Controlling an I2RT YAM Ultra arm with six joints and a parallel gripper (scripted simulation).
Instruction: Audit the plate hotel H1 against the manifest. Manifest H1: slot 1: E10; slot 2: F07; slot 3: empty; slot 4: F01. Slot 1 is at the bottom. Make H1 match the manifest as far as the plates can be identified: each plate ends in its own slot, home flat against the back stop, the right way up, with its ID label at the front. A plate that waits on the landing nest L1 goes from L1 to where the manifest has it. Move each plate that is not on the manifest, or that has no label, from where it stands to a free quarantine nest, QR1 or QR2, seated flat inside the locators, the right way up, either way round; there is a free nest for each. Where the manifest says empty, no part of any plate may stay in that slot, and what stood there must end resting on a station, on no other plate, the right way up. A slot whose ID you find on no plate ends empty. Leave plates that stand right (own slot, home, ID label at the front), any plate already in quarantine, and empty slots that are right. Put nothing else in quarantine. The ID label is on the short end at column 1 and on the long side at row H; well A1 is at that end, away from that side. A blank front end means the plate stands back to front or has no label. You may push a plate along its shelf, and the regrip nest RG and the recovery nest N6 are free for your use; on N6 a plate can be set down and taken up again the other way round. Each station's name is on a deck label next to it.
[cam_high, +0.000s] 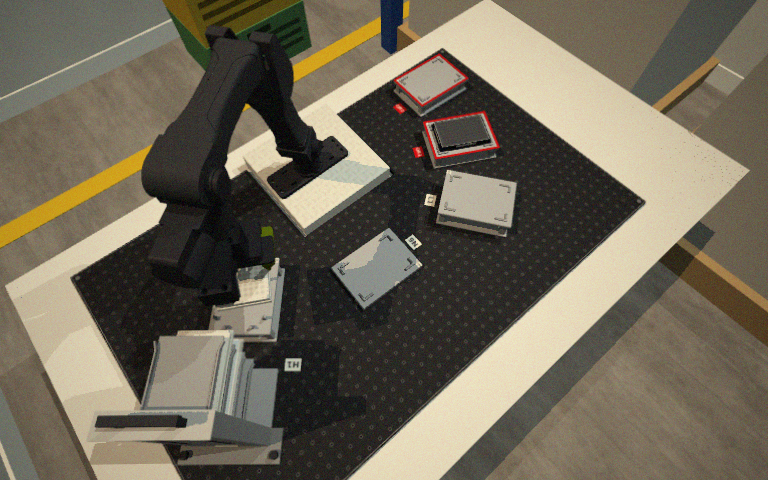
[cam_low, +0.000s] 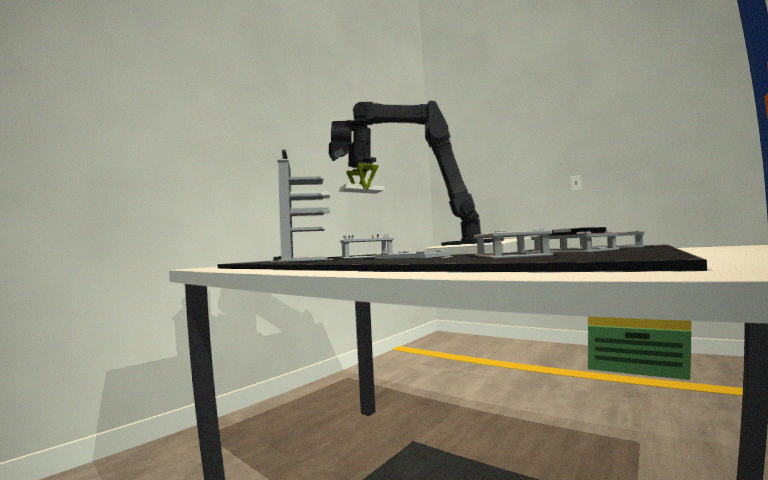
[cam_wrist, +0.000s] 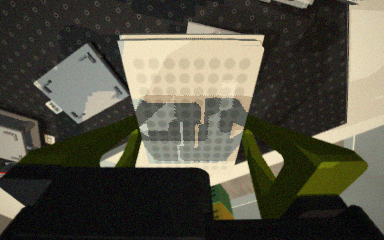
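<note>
Right now the recovery nest N6 is 7 cm ahead of my hand, 23 cm to the left of it and 22 cm below it. The rest, counted from my hand: regrip nest 4 cm behind, 3 cm to the right, 17 cm below; H1 deck label 12 cm ahead, 3 cm to the right, 22 cm below; white well plate right at my hand.
</note>
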